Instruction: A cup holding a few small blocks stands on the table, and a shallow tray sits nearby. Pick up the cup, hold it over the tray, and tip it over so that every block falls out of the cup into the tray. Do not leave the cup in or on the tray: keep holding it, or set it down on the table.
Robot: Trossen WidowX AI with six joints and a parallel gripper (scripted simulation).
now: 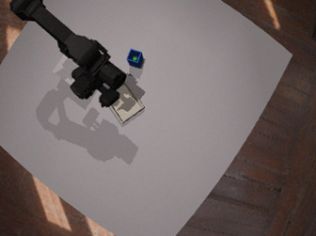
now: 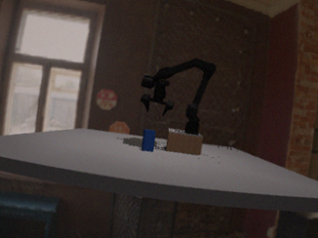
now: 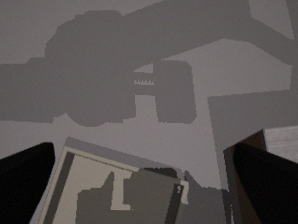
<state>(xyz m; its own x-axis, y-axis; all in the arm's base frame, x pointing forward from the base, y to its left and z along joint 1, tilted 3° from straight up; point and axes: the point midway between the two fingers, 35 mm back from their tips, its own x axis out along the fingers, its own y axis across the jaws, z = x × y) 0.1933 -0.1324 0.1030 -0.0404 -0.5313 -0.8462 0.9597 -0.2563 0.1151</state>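
Right now the green block is 230 mm to the left of my gripper tip, 140 mm below it and 40 mm ahead of it. From my gripper tip the other things lie so: blue cup (230 mm to the left, 160 mm below, 50 mm ahead).
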